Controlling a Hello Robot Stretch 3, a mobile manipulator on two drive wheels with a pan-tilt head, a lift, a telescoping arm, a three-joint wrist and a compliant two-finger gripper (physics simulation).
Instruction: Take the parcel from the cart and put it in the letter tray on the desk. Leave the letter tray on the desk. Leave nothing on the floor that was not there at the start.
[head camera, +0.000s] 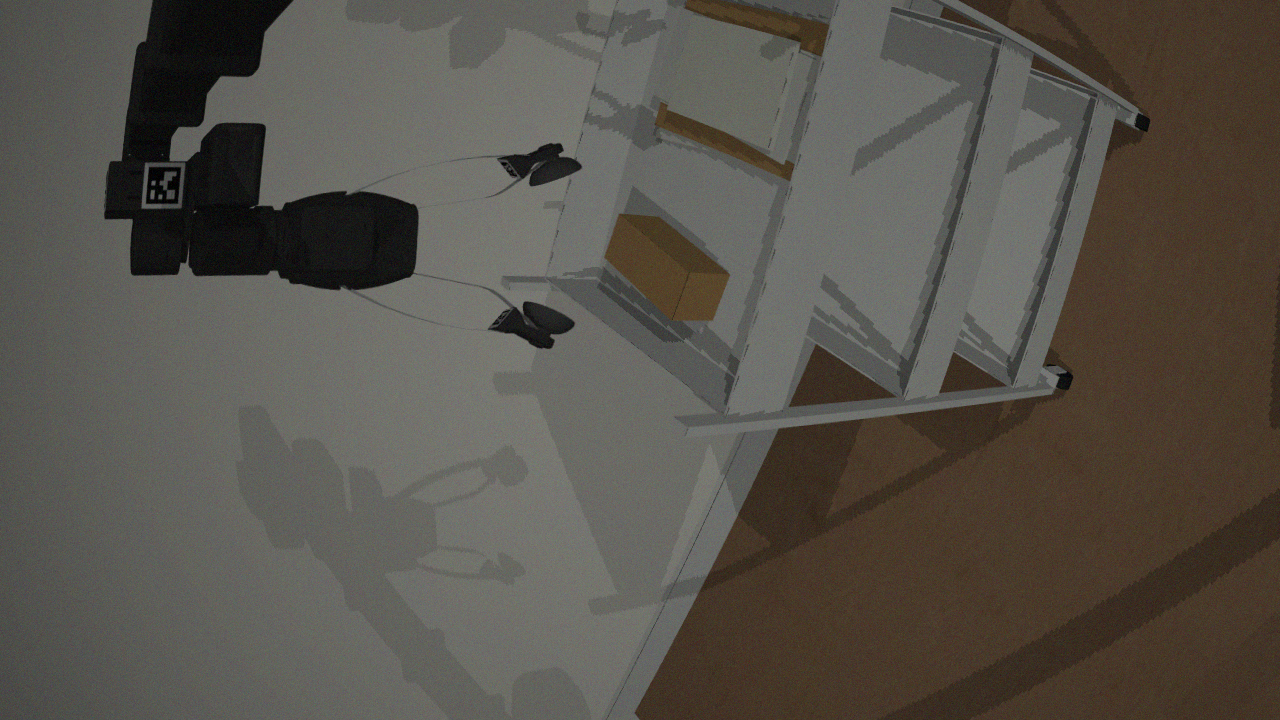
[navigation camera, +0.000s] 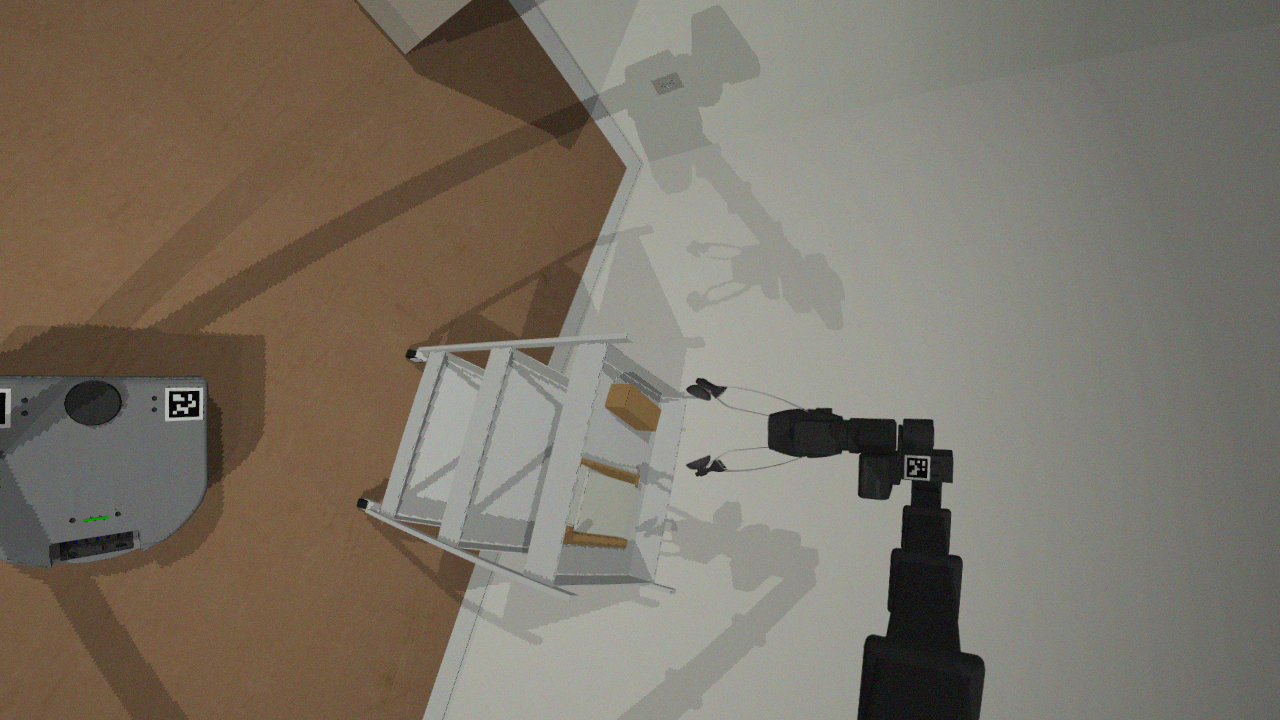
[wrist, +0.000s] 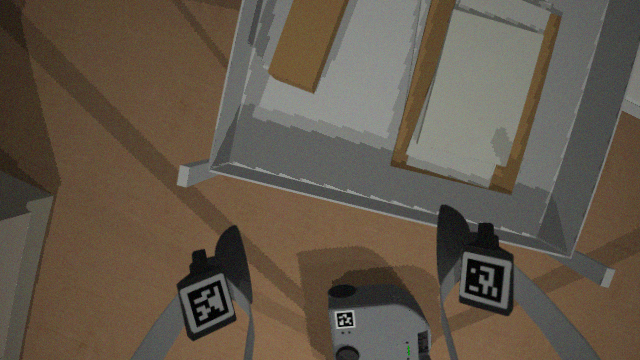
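Where they show: gripper, fingertip midpoint: (head camera: 573, 244) (navigation camera: 687, 426) (wrist: 340, 243); robot's base, origin of the base link: (navigation camera: 95, 400) (wrist: 346, 327).
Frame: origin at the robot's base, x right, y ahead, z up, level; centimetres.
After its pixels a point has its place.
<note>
The parcel, a plain brown box (head camera: 657, 259) {x 79.8, y -1.8, z 71.5 cm} (navigation camera: 632, 407) {x 77.6, y -0.7, z 71.5 cm} (wrist: 307, 45) {x 79.7, y -0.7, z 71.5 cm}, lies in the top tray of the white cart (head camera: 796, 223) {x 61.1, y -5.2, z 71.3 cm} (navigation camera: 565, 465) {x 59.4, y -9.9, z 70.0 cm} (wrist: 320, 155) {x 67.2, y -0.5, z 66.3 cm}, near one end; part of it is cut off in the wrist view. My gripper (head camera: 552, 243) {x 64.0, y -2.2, z 91.3 cm} (navigation camera: 706, 428) {x 64.0, y -2.2, z 91.3 cm} (wrist: 340, 243) {x 64.0, y -2.2, z 91.3 cm} is open and empty, its two fingers wide apart. In the head and navigation views it shows beside the cart's top edge, apart from the parcel. In the wrist view the parcel is beyond the fingertips, up and to the left. I cannot make out the letter tray on the desk.
A wooden-sided holder (head camera: 725, 143) {x 74.9, y -13.7, z 67.3 cm} (navigation camera: 610, 472) {x 75.7, y -14.2, z 67.3 cm} (wrist: 429, 55) {x 77.9, y -15.1, z 67.3 cm} with pale sheets lies beside the parcel on the cart. My base (navigation camera: 134, 465) {x 5.5, y -10.6, z 16.0 cm} (wrist: 380, 330) {x 8.2, y -10.7, z 16.0 cm} stands on the brown floor near the cart. A pale piece of furniture (navigation camera: 416, 17) {x 52.0, y 99.3, z 19.4 cm} shows at the navigation view's top edge. Pale walls stand behind the cart.
</note>
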